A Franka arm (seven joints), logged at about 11 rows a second.
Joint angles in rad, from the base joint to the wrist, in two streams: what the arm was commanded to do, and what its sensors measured. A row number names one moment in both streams.
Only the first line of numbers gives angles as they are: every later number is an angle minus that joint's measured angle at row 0.
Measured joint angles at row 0:
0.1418 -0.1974 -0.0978 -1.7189 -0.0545 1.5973 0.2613
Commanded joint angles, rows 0 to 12:
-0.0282 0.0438 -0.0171 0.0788 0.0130 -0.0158 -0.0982
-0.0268 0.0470 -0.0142 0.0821 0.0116 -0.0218 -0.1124
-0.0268 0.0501 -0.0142 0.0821 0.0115 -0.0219 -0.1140
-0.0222 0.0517 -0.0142 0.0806 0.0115 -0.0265 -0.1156
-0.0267 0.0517 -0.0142 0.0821 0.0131 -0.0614 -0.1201
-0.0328 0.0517 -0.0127 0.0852 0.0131 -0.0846 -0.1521
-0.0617 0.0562 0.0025 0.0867 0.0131 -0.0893 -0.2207
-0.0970 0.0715 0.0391 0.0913 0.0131 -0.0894 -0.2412
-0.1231 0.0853 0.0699 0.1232 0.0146 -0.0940 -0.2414
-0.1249 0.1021 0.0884 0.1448 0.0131 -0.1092 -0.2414
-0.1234 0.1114 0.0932 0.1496 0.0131 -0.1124 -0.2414
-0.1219 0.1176 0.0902 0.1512 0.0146 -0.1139 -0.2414
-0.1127 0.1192 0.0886 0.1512 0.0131 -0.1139 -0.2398
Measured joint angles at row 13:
-0.1055 0.0829 0.0818 0.1006 0.0001 -0.0831 -0.2226
